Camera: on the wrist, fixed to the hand. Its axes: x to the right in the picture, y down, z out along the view.
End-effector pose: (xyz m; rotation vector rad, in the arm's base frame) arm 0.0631 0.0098 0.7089 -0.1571 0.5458 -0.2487
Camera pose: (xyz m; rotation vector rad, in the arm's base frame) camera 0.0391 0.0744 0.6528 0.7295 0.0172 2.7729
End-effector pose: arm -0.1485 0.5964 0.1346 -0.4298 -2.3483 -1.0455
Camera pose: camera -0.0887 0.5992 0.2003 -2.3575 0.3842 0.7128
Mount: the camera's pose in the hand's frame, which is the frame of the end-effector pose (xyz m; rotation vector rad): -0.0099 0.0692 -0.0548 0.0232 0.2326 -3.1230
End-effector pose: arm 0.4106 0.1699 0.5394 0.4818 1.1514 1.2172
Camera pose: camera 0.3306 0.1698 0.5779 -1.3028 0.6422 -1.5187
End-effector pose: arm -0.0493 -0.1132 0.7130 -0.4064 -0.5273 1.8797
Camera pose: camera -0.0720 -0.1350 0.6299 0.3544 -0.2684 -1.1721
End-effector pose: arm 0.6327 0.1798 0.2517 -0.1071 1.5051 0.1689
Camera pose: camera 0.5660 0.2378 0.2604 -2.0999 0.0290 -2.2562
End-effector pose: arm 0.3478 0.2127 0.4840 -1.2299 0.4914 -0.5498
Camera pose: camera 0.3147 0.1951 0.4035 0.5499 1.3727 2.1572
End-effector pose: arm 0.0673 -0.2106 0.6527 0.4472 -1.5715 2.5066
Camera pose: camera 0.0479 -0.1916 0.5681 0.9648 0.3298 -0.1158
